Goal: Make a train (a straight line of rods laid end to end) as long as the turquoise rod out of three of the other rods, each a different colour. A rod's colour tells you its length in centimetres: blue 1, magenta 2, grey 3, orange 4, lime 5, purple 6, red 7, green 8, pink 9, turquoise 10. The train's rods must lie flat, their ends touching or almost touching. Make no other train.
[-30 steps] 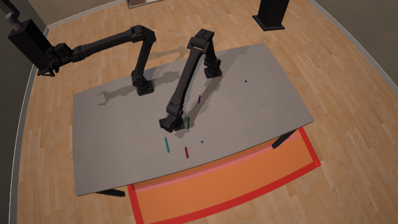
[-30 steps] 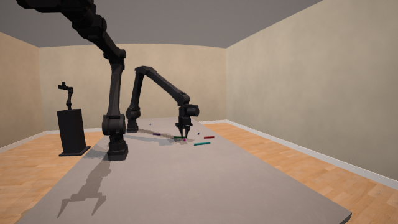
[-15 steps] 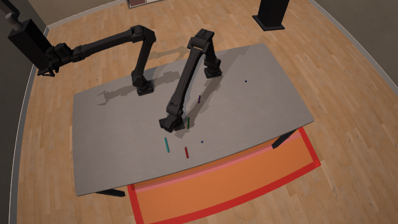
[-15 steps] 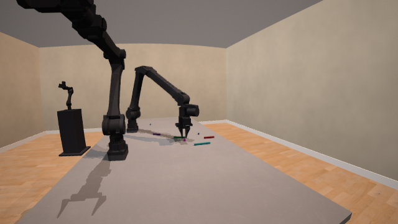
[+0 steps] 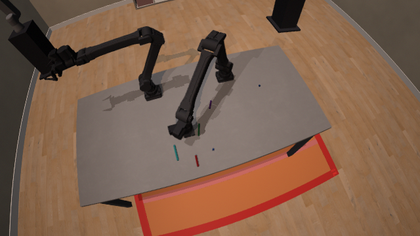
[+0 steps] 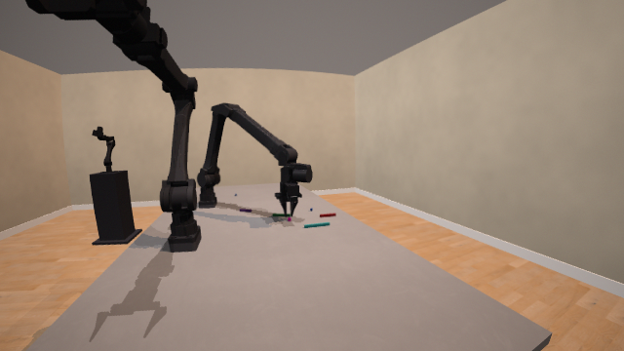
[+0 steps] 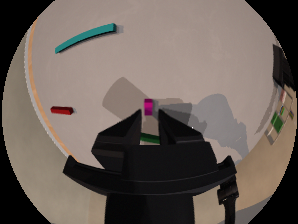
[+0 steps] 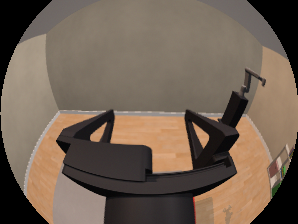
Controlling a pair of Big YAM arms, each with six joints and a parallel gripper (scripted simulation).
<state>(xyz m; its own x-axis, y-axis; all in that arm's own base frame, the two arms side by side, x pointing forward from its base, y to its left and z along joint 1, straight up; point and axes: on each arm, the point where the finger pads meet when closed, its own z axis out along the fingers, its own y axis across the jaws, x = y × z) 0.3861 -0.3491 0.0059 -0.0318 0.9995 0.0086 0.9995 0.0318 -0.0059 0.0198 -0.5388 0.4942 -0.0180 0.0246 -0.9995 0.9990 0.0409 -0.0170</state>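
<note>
The magenta rod is 20 mm below my left hand. Round my left hand: turquoise rod 90 mm ahead, 110 mm to the right, 20 mm below; red rod 170 mm ahead, 20 mm below; green rod 20 mm behind, 70 mm to the left, 20 mm below.
</note>
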